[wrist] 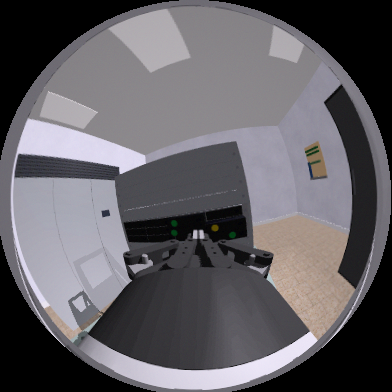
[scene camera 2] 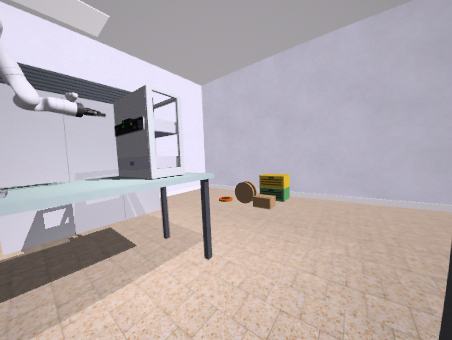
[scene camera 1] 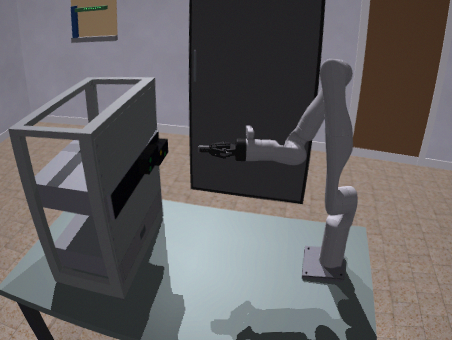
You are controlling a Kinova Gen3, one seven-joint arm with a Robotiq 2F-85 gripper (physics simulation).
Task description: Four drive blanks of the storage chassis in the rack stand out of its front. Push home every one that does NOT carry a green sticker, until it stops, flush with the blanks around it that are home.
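Frame: origin at the arm's base, x ahead, y left, z up, level; centimetres.
Where they show: gripper, fingertip midpoint: (wrist: 197, 235) (scene camera 2: 105, 115) (scene camera 1: 197, 149); arm's base, link origin: (scene camera 1: 330, 259).
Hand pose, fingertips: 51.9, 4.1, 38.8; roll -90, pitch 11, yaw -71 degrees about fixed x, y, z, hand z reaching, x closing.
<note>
Things, the pixels of their top centre, and the offset from my fingertips, as dx, dy, dz. Level surfaces: height alone.
- yellow sticker, top centre: (wrist: 214, 224) +14.1, +0.6, -2.5
- green sticker, top centre: (wrist: 231, 231) +14.9, -3.7, -5.4
- pale green table, surface height: dz -41.5
The black storage chassis (scene camera 1: 125, 188) (scene camera 2: 120, 131) (wrist: 145, 234) sits across the front of the grey rack (scene camera 1: 107, 115) (scene camera 2: 132, 107) (wrist: 190, 175). In the wrist view a yellow sticker (wrist: 215, 228), a green sticker (wrist: 232, 235) at the lower right, and two green stickers, the upper one (wrist: 174, 223) and the lower one (wrist: 174, 233), show on it. In scene camera 1 dark blanks (scene camera 1: 162, 150) stand out at the chassis's far end; their separate edges are hard to tell. My gripper (scene camera 1: 201, 148) (scene camera 2: 104, 115) (wrist: 197, 235) is shut and empty, level, pointing at the chassis, and apart from it.
The rack stands on the pale green table (scene camera 1: 215, 240) (scene camera 2: 100, 187). A tall black cabinet (scene camera 1: 255, 90) (wrist: 367, 185) stands behind the arm. Boxes (scene camera 2: 274, 187) and a brown round spool (scene camera 2: 245, 192) stand on the floor away from the table.
</note>
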